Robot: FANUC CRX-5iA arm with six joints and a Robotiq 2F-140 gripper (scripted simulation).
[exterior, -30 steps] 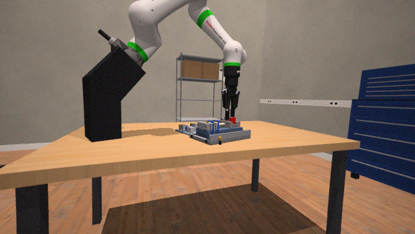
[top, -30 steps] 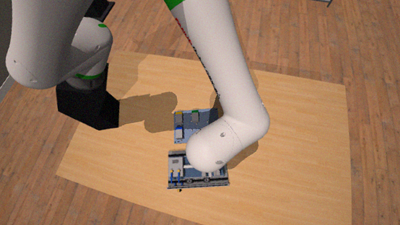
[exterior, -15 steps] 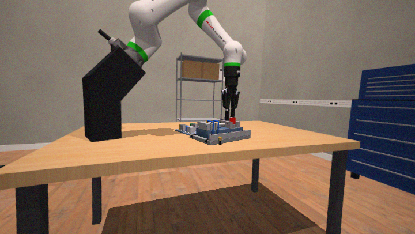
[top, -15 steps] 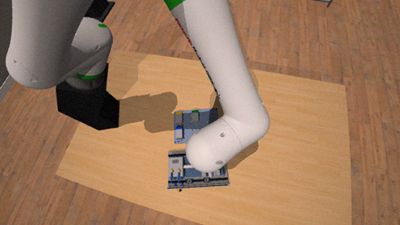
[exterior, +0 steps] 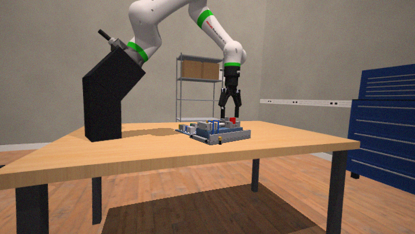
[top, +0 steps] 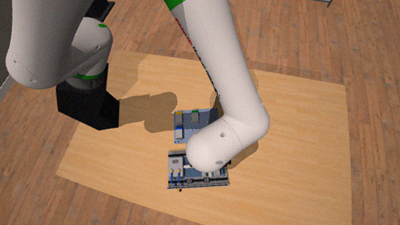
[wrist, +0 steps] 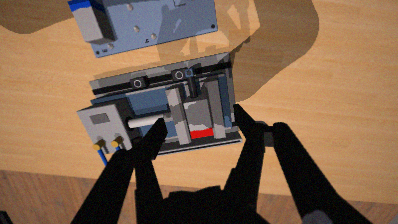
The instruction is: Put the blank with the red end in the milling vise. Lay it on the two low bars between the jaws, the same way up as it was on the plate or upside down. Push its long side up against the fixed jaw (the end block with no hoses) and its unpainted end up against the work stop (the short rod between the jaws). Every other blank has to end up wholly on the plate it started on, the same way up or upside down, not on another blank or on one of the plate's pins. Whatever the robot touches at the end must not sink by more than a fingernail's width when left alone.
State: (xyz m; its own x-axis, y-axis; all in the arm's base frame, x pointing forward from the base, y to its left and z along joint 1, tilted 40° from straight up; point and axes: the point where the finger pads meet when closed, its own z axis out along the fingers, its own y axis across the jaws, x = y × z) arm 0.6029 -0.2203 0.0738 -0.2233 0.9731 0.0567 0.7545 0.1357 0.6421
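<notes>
Right now my hand is 40 mm above the red-ended blank. Also, from my hand: work stop rod (40 mm to the left, 40 mm below, 20 mm behind); blue-ended blank (200 mm behind, 130 mm to the left, 110 mm below); fixed jaw (60 mm below, 30 mm ahead, 10 mm to the left).
</notes>
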